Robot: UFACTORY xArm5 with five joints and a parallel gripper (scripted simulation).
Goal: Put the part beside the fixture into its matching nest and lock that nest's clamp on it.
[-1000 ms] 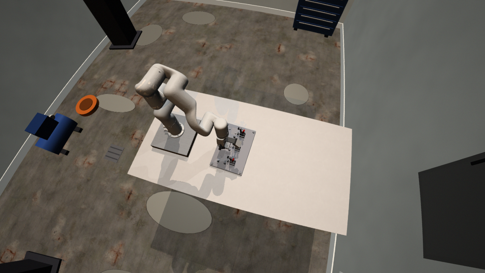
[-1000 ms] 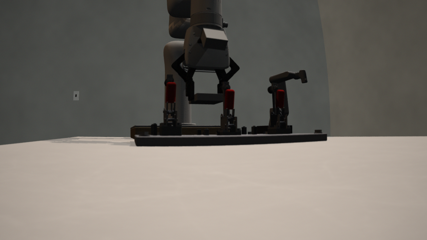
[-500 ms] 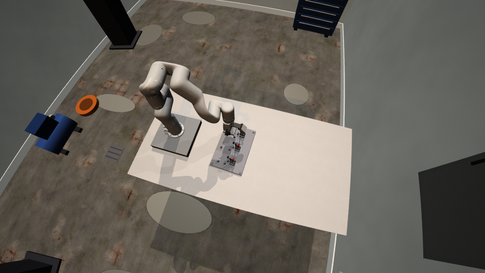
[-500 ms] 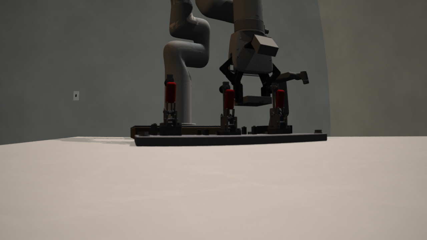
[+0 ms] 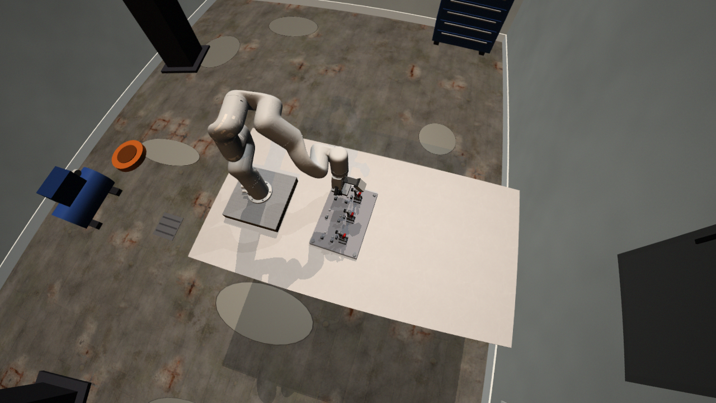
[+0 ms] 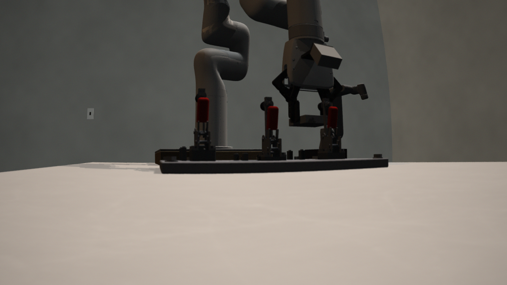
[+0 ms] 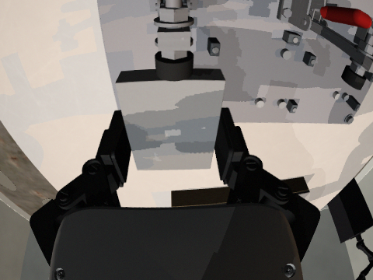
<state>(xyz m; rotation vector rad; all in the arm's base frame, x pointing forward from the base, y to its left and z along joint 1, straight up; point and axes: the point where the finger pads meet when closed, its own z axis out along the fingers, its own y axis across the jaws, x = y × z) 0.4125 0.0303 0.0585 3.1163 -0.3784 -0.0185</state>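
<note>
Now: the part 1 cm below my hand. Round my hand: grey fixture plate 3 cm ahead, 12 cm to the right, 9 cm below.
</note>
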